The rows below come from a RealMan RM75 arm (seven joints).
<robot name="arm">
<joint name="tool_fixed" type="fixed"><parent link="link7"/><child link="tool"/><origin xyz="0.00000 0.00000 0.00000" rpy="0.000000 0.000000 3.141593"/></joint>
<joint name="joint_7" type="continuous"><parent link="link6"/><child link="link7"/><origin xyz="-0.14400 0.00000 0.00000" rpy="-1.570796 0.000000 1.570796"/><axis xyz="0 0 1"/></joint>
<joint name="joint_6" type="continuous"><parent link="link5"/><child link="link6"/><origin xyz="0.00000 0.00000 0.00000" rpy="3.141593 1.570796 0.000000"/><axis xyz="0 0 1"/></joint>
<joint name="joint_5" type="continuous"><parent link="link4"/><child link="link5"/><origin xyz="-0.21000 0.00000 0.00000" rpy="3.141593 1.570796 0.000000"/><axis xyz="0 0 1"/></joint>
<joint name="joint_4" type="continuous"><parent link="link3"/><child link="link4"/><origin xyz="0.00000 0.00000 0.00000" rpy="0.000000 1.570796 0.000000"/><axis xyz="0 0 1"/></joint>
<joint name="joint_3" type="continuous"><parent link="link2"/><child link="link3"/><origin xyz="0.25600 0.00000 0.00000" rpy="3.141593 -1.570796 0.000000"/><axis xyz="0 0 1"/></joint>
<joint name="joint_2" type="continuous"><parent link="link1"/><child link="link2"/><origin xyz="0.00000 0.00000 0.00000" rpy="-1.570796 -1.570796 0.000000"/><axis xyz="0 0 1"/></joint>
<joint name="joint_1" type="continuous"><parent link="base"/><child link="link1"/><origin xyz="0.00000 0.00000 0.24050"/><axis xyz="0 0 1"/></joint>
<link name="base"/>
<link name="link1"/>
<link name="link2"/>
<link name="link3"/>
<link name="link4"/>
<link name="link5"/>
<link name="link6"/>
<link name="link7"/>
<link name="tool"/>
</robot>
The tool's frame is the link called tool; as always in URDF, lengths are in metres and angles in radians. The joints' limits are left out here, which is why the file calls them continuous.
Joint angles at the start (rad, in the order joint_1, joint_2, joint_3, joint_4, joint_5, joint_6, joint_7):
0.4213, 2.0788, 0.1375, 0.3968, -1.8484, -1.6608, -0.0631
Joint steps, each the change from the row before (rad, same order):
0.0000, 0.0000, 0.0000, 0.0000, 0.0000, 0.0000, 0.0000
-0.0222, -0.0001, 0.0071, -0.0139, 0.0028, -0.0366, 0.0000
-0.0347, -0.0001, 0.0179, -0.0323, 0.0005, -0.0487, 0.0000
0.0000, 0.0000, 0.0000, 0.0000, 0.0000, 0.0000, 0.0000
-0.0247, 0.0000, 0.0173, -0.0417, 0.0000, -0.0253, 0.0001
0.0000, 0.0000, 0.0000, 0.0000, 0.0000, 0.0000, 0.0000
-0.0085, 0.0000, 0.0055, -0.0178, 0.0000, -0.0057, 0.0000
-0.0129, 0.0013, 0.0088, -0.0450, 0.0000, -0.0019, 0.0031
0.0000, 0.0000, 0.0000, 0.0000, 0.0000, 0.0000, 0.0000
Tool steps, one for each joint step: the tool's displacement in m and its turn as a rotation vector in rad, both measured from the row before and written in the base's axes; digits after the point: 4 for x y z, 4 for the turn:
0.0000, 0.0000, 0.0000, 0.0000, 0.0000, 0.0000
0.0062, -0.0056, 0.0066, 0.0355, 0.0063, -0.0066
0.0117, -0.0083, 0.0107, 0.0562, -0.0051, -0.0167
0.0000, 0.0000, 0.0000, 0.0000, 0.0000, 0.0000
0.0119, -0.0052, 0.0088, 0.0414, -0.0254, -0.0223
0.0000, 0.0000, 0.0000, 0.0000, 0.0000, 0.0000
0.0047, -0.0018, 0.0030, 0.0125, -0.0136, -0.0100
0.0101, -0.0022, 0.0054, 0.0166, -0.0363, -0.0229
0.0000, 0.0000, 0.0000, 0.0000, 0.0000, 0.0000

